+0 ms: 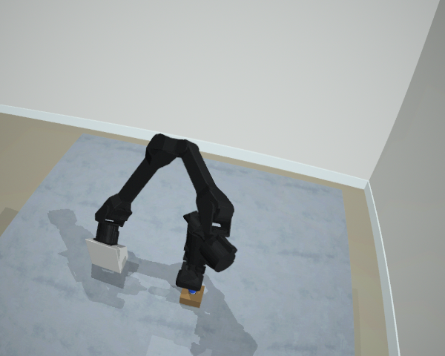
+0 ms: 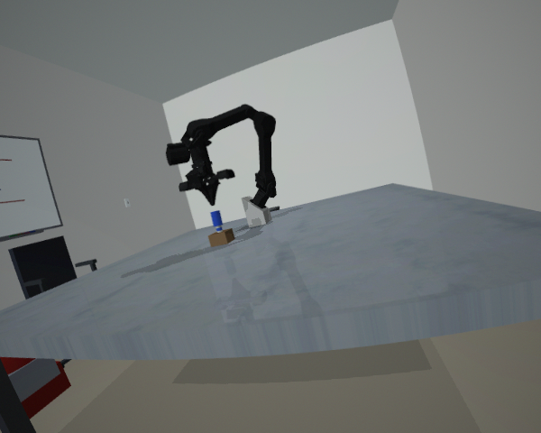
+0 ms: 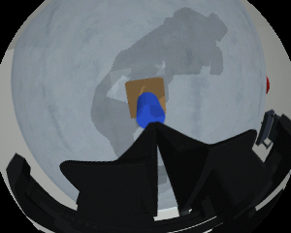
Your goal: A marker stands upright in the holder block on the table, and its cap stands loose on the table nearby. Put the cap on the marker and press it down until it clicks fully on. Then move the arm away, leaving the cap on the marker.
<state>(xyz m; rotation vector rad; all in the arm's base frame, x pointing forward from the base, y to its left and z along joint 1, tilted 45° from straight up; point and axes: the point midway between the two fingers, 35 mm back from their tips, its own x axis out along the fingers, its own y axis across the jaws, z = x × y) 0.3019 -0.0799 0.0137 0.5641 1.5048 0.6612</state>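
Right now my gripper tip is 4 cm above the blue marker cap.
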